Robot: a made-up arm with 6 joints.
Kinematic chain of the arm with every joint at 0, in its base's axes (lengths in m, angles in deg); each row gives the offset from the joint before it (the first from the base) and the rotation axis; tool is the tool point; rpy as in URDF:
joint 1: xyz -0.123 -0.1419 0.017 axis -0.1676 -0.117 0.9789
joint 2: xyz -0.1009 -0.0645 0.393 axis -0.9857 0 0.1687
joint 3: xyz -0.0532 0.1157 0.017 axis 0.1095 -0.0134 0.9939
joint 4: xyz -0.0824 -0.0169 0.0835 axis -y
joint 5: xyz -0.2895 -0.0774 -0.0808 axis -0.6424 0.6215 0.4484
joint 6: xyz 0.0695 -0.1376 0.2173 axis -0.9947 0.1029 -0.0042
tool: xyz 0.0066 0.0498 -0.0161 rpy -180 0 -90
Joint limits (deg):
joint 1: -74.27..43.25
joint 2: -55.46..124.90
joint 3: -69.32..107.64
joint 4: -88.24..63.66
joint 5: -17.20..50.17
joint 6: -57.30..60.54
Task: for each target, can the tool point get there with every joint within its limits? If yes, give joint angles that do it. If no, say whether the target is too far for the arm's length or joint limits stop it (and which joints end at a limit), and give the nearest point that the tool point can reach.
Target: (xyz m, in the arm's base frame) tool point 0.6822 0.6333 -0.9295
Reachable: no: too far | nearest point 0.0225 0.0105 0.0642 | short by 1.346 m
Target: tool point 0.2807 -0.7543 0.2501
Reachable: no: joint limits stop it (at a limit: joint 1, joint 2, joint 5, joint 6) | nearest point 0.0544 -0.5314 0.3586 | short by 0.336 m
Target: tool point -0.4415 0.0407 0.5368
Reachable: yes | joints -31.70 54.85 3.85 24.79 30.69 -27.16
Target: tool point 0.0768 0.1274 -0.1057
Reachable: no: joint limits stop it (at a limit: joint 3, joint 4, joint 5, joint 6) | nearest point -0.0098 0.0239 0.0533 | short by 0.209 m
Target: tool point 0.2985 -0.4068 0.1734
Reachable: no: joint limits stop it (at a limit: joint 1, joint 2, joint 5, joint 6) | nearest point 0.1268 -0.3511 0.2883 | short by 0.214 m
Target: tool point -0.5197 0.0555 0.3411
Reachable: yes | joints -10.42 91.53 -28.72 -13.87 24.08 -10.11
